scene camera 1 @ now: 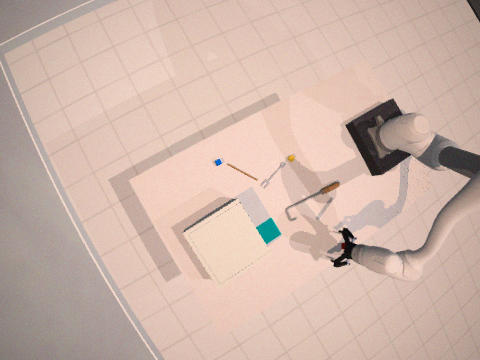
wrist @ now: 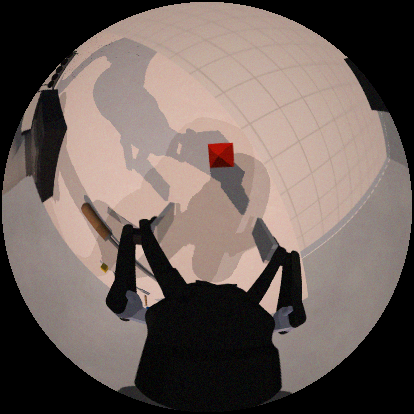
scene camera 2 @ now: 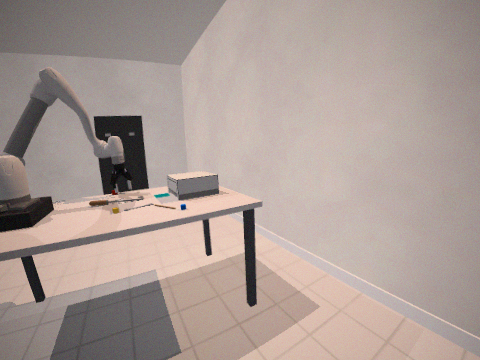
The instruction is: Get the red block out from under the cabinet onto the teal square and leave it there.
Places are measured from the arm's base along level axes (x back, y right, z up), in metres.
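Pixels of known places: gripper, fingertip midpoint: (scene camera 1: 331, 244) (wrist: 214, 218) (scene camera 2: 123, 190); arm's base, origin of the base link: (scene camera 1: 384, 138) (scene camera 2: 15, 206).
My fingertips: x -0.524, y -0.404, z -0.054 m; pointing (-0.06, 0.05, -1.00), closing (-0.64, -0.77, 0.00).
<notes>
For each thing: its middle in the pictures, then the offset to it from my fingertips. "pt": a spot on its surface instead.
- red block, body centre: (wrist: 220, 153) (scene camera 1: 345, 246) (scene camera 2: 114, 192) dy -0.053, dx +0.079, dz -0.014 m
- cabinet, body centre: (scene camera 1: 226, 241) (scene camera 2: 191, 183) dy +0.260, dx -0.500, dz +0.038 m
- teal square, surface spot: (scene camera 1: 269, 231) (scene camera 2: 161, 195) pt dy +0.204, dx -0.278, dz -0.029 m
- hook tool with a brown handle, body centre: (wrist: 127, 249) (scene camera 1: 314, 201) (scene camera 2: 117, 200) dy +0.247, dx +0.010, dz -0.017 m
- yellow block, body centre: (wrist: 103, 267) (scene camera 1: 291, 158) (scene camera 2: 115, 210) dy +0.506, dx -0.020, dz -0.017 m
- fork, body centre: (scene camera 1: 273, 175) dy +0.462, dx -0.144, dz -0.026 m
- wooden stick, body centre: (scene camera 1: 242, 172) (scene camera 2: 164, 206) dy +0.538, dx -0.288, dz -0.026 m
- blue block, body centre: (scene camera 1: 218, 162) (scene camera 2: 183, 206) dy +0.628, dx -0.384, dz -0.017 m
The red block (scene camera 1: 343, 246) (scene camera 2: 114, 192) (wrist: 221, 155) is out on the table, well away from the cabinet (scene camera 1: 227, 242) (scene camera 2: 195, 186). In the wrist view its face shows lighter and darker triangles. My gripper (scene camera 1: 335, 245) (scene camera 2: 122, 187) (wrist: 214, 218) is open, with nothing between its fingers. It points down above the table near the block; in the wrist view the block appears beyond the fingertips, above the gap between them. The teal square (scene camera 1: 269, 231) (scene camera 2: 161, 195) lies flat beside the cabinet, with no block on it.
A hook tool with a brown handle (scene camera 1: 330, 187) (scene camera 2: 98, 203) (wrist: 96, 220) lies near the gripper. A yellow block (scene camera 1: 291, 158) (scene camera 2: 115, 210) (wrist: 104, 267), a fork (scene camera 1: 273, 175), a wooden stick (scene camera 1: 242, 172) (scene camera 2: 165, 206) and a blue block (scene camera 1: 218, 162) (scene camera 2: 183, 206) lie farther off.
</notes>
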